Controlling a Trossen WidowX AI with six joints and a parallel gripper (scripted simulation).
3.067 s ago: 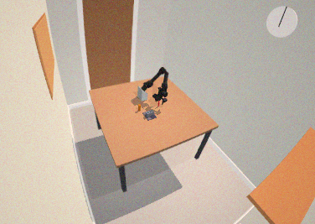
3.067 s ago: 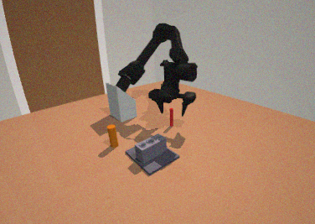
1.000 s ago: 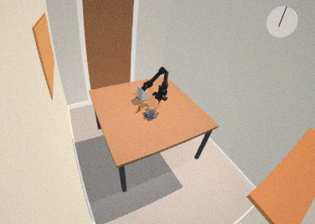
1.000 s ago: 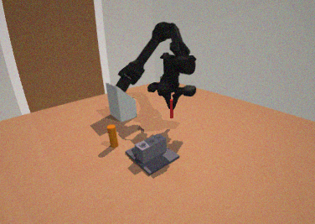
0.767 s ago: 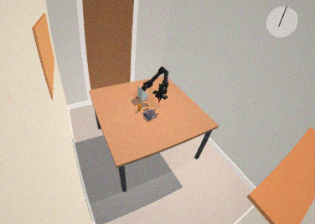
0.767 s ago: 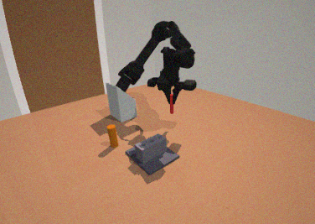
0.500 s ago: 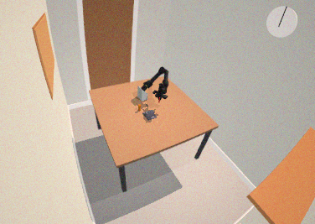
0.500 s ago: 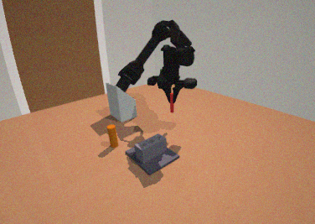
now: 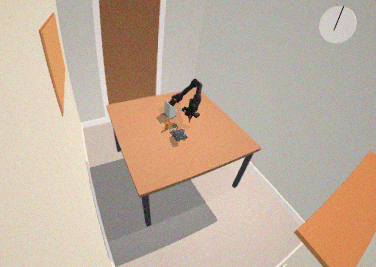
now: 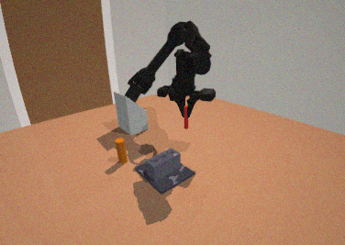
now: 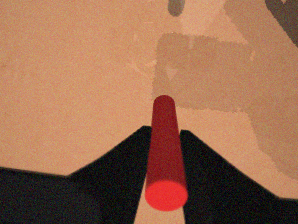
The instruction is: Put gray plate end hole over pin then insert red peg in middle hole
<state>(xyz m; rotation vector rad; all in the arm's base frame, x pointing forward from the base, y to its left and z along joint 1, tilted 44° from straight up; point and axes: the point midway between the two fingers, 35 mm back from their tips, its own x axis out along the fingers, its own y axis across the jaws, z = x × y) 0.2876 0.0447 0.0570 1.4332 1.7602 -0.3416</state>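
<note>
Now: gripper tip 15 cm to the left of the gray plate, 7 cm above it and 6 cm short of it. Round my gripper tip: peg (22 cm to the right, 8 cm below, 7 cm behind); base (13 cm to the right, 11 cm below, 6 cm ahead).
</note>
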